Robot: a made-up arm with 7 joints. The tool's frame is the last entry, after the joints.
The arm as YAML. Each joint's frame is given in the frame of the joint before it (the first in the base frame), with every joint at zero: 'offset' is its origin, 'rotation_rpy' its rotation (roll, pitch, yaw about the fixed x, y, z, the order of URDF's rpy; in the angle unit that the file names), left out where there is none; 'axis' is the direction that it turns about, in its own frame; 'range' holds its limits. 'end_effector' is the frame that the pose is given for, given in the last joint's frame.
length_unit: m
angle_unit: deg
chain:
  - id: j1
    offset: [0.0, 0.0, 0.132]
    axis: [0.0, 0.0, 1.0]
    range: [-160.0, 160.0]
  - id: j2
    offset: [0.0, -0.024, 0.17]
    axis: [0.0, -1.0, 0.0]
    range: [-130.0, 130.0]
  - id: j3
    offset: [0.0, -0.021, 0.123]
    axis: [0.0, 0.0, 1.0]
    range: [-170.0, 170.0]
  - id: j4
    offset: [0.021, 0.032, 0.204]
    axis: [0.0, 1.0, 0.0]
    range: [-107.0, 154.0]
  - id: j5
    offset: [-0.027, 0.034, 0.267]
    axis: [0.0, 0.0, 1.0]
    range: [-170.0, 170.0]
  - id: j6
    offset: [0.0, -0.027, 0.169]
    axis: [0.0, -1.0, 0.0]
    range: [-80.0, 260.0]
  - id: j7
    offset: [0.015, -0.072, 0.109]
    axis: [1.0, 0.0, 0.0]
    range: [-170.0, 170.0]
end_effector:
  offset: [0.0, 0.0, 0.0]
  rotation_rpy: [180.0, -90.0, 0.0]
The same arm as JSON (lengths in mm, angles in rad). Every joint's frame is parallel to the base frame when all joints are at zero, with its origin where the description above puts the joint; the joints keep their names.
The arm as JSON. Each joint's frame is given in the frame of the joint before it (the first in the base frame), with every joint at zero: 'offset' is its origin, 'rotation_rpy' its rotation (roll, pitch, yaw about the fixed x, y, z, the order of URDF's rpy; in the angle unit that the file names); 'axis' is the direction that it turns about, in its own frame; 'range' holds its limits. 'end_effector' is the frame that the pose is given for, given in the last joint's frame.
{
  "length_unit": "mm",
  "angle_unit": "rad",
  "chain": [
    {
      "id": "j1",
      "offset": [
        0.0,
        0.0,
        132.0
      ],
      "rotation_rpy": [
        0.0,
        0.0,
        0.0
      ],
      "axis": [
        0.0,
        0.0,
        1.0
      ],
      "range": [
        -2.7925,
        2.7925
      ]
    },
    {
      "id": "j2",
      "offset": [
        0.0,
        -24.0,
        170.0
      ],
      "rotation_rpy": [
        0.0,
        0.0,
        0.0
      ],
      "axis": [
        0.0,
        -1.0,
        0.0
      ],
      "range": [
        -2.2689,
        2.2689
      ]
    },
    {
      "id": "j3",
      "offset": [
        0.0,
        -21.0,
        123.0
      ],
      "rotation_rpy": [
        0.0,
        0.0,
        0.0
      ],
      "axis": [
        0.0,
        0.0,
        1.0
      ],
      "range": [
        -2.9671,
        2.9671
      ]
    },
    {
      "id": "j4",
      "offset": [
        21.0,
        32.0,
        204.0
      ],
      "rotation_rpy": [
        0.0,
        0.0,
        0.0
      ],
      "axis": [
        0.0,
        1.0,
        0.0
      ],
      "range": [
        -1.8675,
        2.6878
      ]
    },
    {
      "id": "j5",
      "offset": [
        -27.0,
        34.0,
        267.0
      ],
      "rotation_rpy": [
        0.0,
        0.0,
        0.0
      ],
      "axis": [
        0.0,
        0.0,
        1.0
      ],
      "range": [
        -2.9671,
        2.9671
      ]
    },
    {
      "id": "j6",
      "offset": [
        0.0,
        -27.0,
        169.0
      ],
      "rotation_rpy": [
        0.0,
        0.0,
        0.0
      ],
      "axis": [
        0.0,
        -1.0,
        0.0
      ],
      "range": [
        -1.3963,
        4.5379
      ]
    },
    {
      "id": "j7",
      "offset": [
        15.0,
        -72.0,
        109.0
      ],
      "rotation_rpy": [
        0.0,
        0.0,
        0.0
      ],
      "axis": [
        1.0,
        0.0,
        0.0
      ],
      "range": [
        -2.9671,
        2.9671
      ]
    }
  ],
  "end_effector": {
    "offset": [
      0.0,
      0.0,
      0.0
    ],
    "rotation_rpy": [
      3.1416,
      -1.5708,
      0.0
    ]
  }
}

